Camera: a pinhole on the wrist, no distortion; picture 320 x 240 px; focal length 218.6 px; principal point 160.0 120.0 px. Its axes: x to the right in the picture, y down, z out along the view. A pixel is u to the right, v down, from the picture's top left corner.
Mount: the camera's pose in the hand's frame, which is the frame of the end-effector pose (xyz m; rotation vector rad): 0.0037 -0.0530 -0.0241 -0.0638 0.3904 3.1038
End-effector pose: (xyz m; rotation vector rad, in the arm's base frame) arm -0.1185 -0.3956 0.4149 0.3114 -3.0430 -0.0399
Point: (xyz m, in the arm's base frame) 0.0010 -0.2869 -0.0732
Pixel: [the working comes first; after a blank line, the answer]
In the camera's frame: 0.1607 0.0124 0.5226

227.2 125.2
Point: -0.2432 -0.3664 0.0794
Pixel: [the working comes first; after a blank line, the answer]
In the camera's frame: -0.1002 -0.0024 0.3779

102.0 118.6
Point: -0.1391 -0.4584 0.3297
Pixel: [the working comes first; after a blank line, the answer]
In the camera's frame: -0.0271 0.0337 0.1034

102.8 191.3
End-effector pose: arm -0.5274 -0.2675 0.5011 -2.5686 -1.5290 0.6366
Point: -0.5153 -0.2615 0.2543
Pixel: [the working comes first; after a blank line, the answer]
In the camera's frame: -0.0914 -0.0663 0.2641

84.4 65.1
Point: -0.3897 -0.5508 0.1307
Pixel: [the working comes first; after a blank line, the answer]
In the camera's frame: 0.0644 -0.3108 0.4393

outside the picture
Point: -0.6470 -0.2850 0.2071
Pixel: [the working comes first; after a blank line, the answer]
In the camera's frame: -0.0360 0.0397 0.3404

136.9 145.5
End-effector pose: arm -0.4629 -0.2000 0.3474 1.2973 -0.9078 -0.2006
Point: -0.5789 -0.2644 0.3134
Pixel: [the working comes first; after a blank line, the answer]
In the camera's frame: 0.0505 -0.0041 0.1583

229.7 114.4
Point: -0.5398 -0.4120 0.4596
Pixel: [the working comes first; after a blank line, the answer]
In the camera's frame: -0.1341 -0.0556 0.2476

41.6 70.9
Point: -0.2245 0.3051 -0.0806
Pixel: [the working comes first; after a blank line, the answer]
In the camera's frame: 0.3687 0.1275 -0.5392

behind the camera
